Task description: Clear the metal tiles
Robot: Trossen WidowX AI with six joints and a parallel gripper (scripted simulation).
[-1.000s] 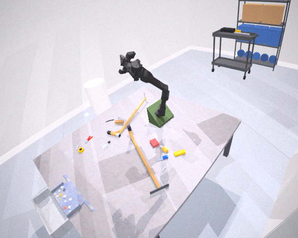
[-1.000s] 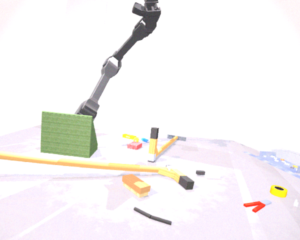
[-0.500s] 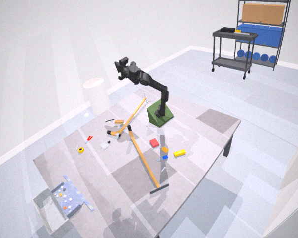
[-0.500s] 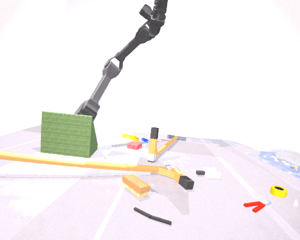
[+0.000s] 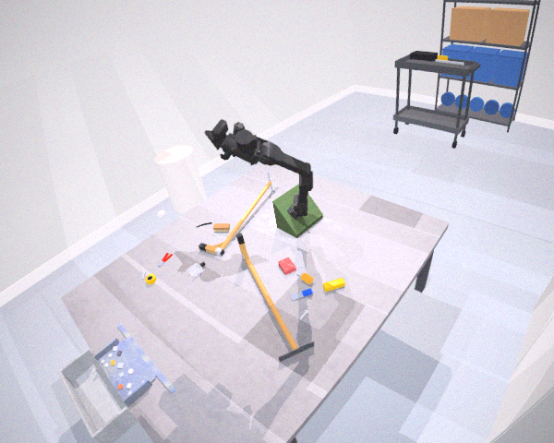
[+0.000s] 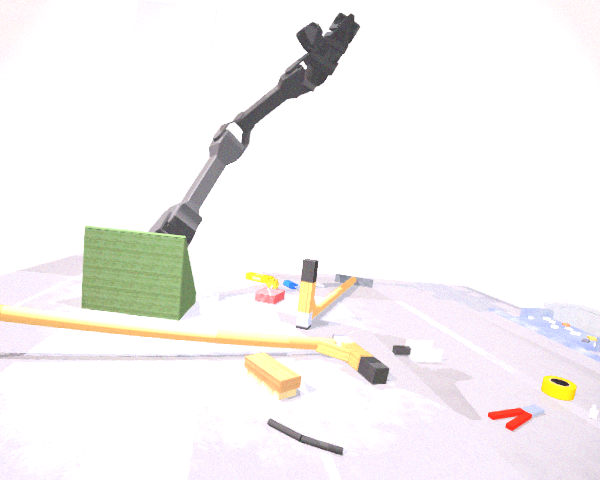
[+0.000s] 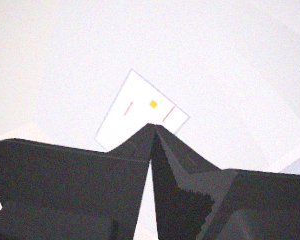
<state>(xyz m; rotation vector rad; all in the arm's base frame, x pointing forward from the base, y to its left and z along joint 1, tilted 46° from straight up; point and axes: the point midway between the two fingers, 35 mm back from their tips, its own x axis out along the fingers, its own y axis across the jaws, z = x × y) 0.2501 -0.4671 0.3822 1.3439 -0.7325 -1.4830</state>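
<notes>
The blue piece is 2 cm ahead of my gripper tip, 37 cm to the left of it and 66 cm below it. Also, from my gripper tip: long scraper (11 cm ahead, 25 cm to the left, 60 cm below); then red block (8 cm behind, 22 cm to the left, 65 cm below); then long orange tool (26 cm behind, 22 cm to the right, 62 cm below).
</notes>
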